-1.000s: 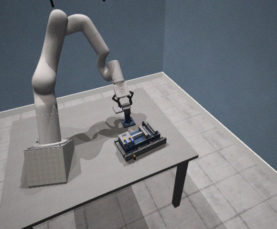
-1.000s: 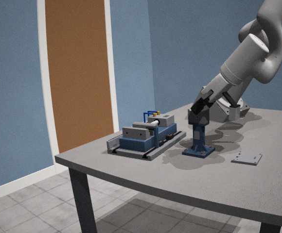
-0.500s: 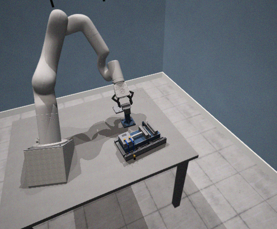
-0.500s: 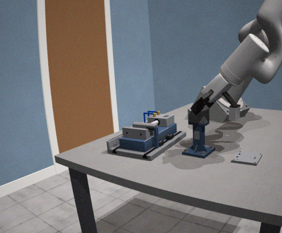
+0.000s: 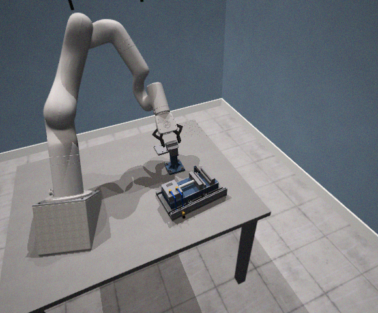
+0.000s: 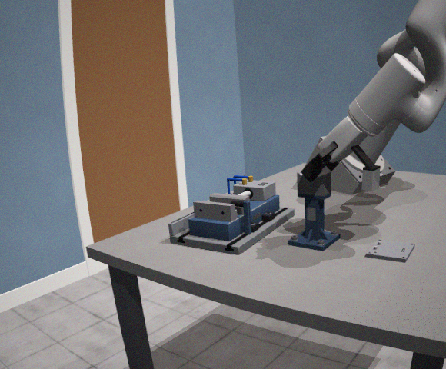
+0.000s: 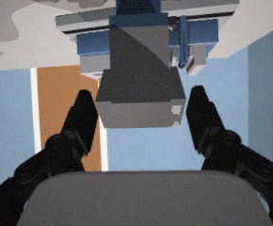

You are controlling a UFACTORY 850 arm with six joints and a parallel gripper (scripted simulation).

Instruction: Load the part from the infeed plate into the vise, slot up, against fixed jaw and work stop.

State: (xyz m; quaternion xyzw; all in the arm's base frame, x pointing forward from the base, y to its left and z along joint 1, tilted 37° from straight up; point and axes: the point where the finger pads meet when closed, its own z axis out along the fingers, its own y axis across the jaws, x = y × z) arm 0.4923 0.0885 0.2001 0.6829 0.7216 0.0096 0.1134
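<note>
Now: hand 10 mm to the left of the part and 10 mm above it. The rest, counted from my hand: moving jaw 210 mm to the right, 90 mm below, 80 mm ahead; then infeed plate 170 mm to the left, 160 mm below, 40 mm behind; then work stop 160 mm to the right, 100 mm ahead, 80 mm below.
</note>
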